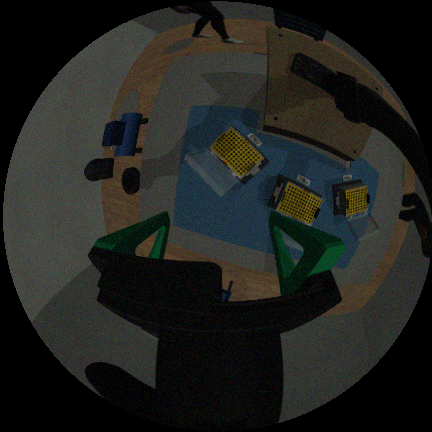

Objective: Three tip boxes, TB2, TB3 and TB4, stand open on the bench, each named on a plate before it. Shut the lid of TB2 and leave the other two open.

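Where they show: gripper, between the fingertips: [218, 216]; arm's base, origin of its link: [333, 84].
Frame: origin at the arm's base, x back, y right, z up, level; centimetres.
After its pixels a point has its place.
Note:
Three tip boxes with yellow racks stand open on the blue mat [200, 210] @[z -19.3, x -48.8, y 18.9 cm]: a left one [238, 154] @[z -13.6, x -27.3, y 13.9 cm], a middle one [299, 202] @[z -13.6, x -31.1, y -6.3 cm] and a right one [357, 200] @[z -13.7, x -19.2, y -26.1 cm]. A small white name plate [254, 139] @[z -19.1, x -20.7, y 12.1 cm] [303, 180] @[z -19.1, x -24.9, y -6.3 cm] [347, 178] @[z -19.1, x -14.4, y -21.8 cm] lies by each, its lettering too small to read. The left box's clear lid [212, 172] @[z -9.0, x -33.8, y 17.1 cm] lies folded back toward the lower left. The right box's clear lid [364, 227] @[z -8.5, x -24.9, y -30.7 cm] lies back below it. The middle box's lid is mostly hidden behind my right finger. My gripper [218, 216] @[z 12.2, x -33.8, y 9.6 cm] is open and empty, high above the mat, lower left of the middle box.
A brown board [315, 112] @[z -7.3, x -8.1, y 0.8 cm] borders the mat at the upper right, with the dark arm [350, 95] @[z 10.4, x -11.7, y 0.8 cm] over it. A blue cylindrical device [131, 134] and a dark round object [131, 180] stand at the left edge. A person's legs [212, 20] show at the top.

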